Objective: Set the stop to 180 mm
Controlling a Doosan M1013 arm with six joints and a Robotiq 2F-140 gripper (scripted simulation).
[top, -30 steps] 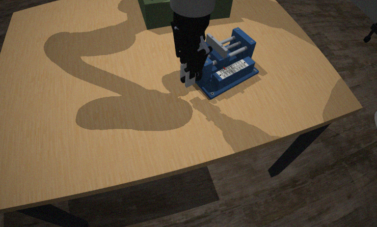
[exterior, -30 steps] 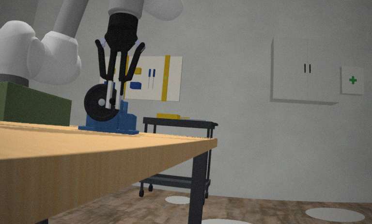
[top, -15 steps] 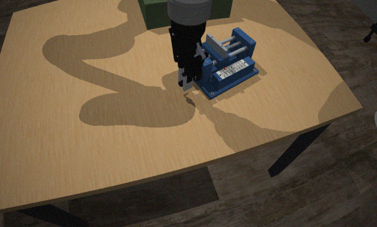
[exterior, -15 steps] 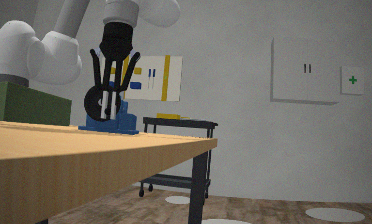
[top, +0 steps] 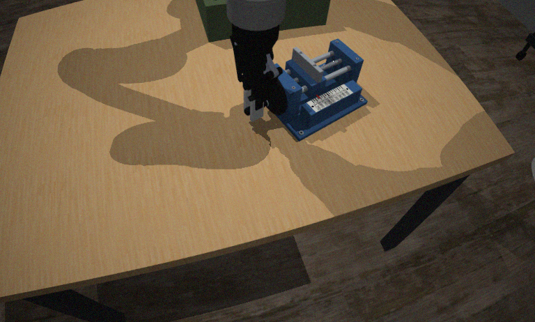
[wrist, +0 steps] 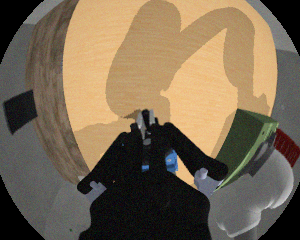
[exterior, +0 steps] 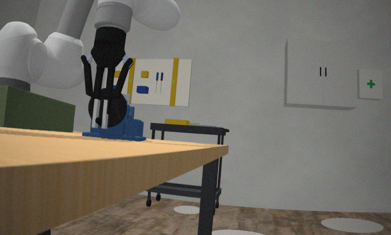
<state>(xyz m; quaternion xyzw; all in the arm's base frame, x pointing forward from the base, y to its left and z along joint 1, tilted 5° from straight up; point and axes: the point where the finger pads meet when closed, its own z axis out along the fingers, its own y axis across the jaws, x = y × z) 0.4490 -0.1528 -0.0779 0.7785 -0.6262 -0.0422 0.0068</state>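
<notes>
The handwheel lies 2 cm to the left of my hand and 1 cm below it. From my hand the other things lie so: stop plate 12 cm to the left, 3 cm above, 1 cm behind.
</notes>
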